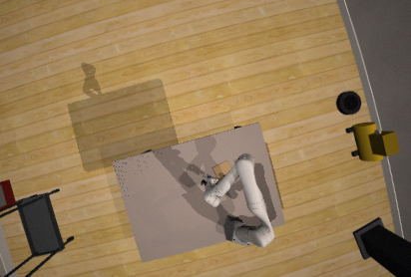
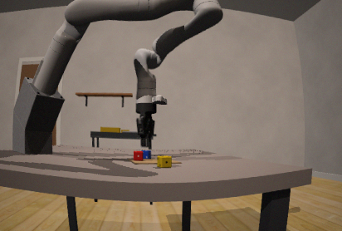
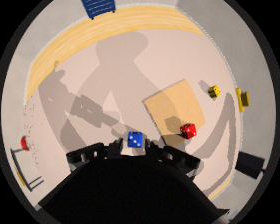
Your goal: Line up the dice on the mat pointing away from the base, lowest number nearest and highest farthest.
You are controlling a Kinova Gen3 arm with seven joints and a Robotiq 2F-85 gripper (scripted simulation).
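Right now my hand is 40 mm above the blue die. Also, from my hand: yellow die 10 mm behind, 280 mm to the right, 40 mm below; red die 50 mm behind, 120 mm to the right, 40 mm below; tan mat 10 mm behind, 130 mm to the right, 60 mm below.
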